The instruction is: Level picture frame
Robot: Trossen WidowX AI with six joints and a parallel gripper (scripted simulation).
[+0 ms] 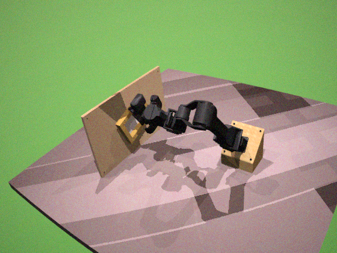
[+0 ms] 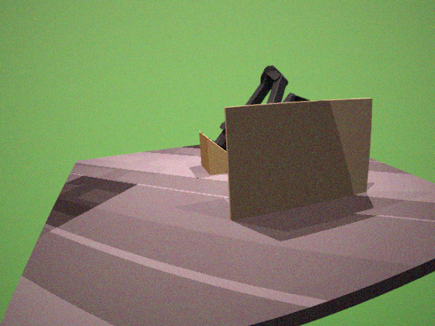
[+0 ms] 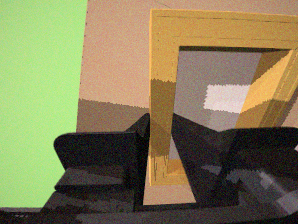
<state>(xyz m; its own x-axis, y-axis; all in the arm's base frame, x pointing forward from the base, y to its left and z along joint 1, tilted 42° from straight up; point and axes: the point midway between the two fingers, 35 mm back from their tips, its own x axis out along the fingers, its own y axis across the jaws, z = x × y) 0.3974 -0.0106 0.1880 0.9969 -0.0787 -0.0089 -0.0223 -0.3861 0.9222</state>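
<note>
Now: gripper tip 1 cm to the left of the picture frame and 5 cm above it. The rest, counted from my gripper tip: tan wall panel 2 cm ahead, 2 cm to the right, 6 cm below.
</note>
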